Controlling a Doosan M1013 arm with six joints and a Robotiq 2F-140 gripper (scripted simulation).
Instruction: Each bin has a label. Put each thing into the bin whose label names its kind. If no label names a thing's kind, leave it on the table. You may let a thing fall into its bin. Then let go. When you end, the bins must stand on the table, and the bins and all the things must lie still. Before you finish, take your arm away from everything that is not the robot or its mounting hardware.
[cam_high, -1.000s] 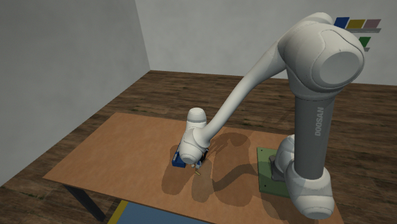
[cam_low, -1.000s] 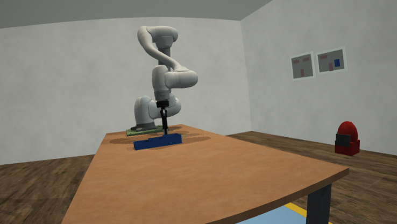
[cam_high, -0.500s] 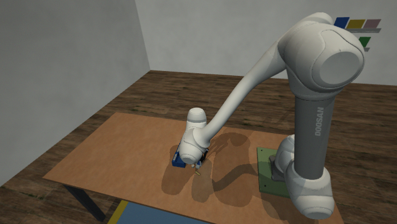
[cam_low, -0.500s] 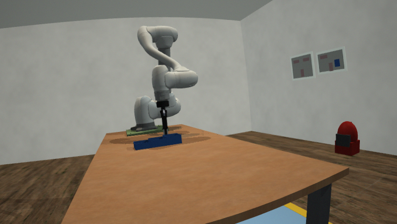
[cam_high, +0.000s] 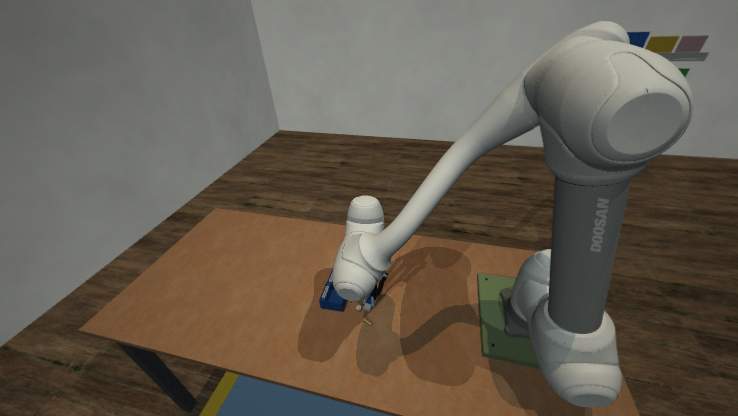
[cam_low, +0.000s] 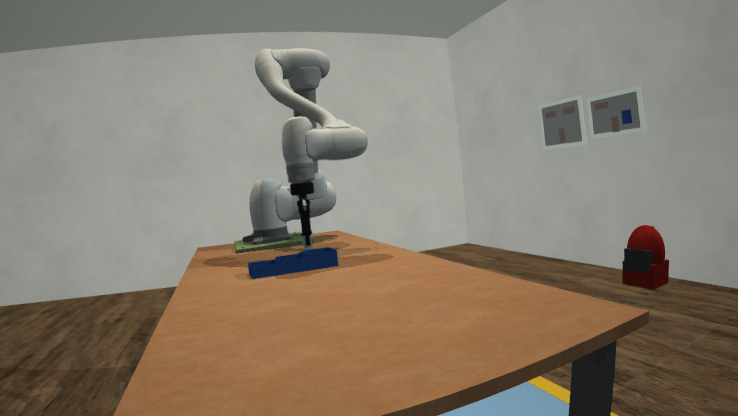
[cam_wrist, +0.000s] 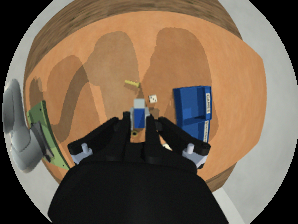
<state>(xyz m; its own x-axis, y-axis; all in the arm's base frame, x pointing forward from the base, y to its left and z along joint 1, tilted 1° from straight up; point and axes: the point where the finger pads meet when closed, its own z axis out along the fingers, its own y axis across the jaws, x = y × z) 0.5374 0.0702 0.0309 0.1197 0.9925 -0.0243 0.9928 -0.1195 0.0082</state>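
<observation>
The long blue bin is 14 cm ahead of my hand, 8 cm to the right of it and 3 cm below it. Round my hand: brass bolt: 7 cm to the left, 4 cm below; brass nut: 2 cm behind, 5 cm to the right, 4 cm below; white flat part: 5 cm ahead, 11 cm to the right, 4 cm below.
</observation>
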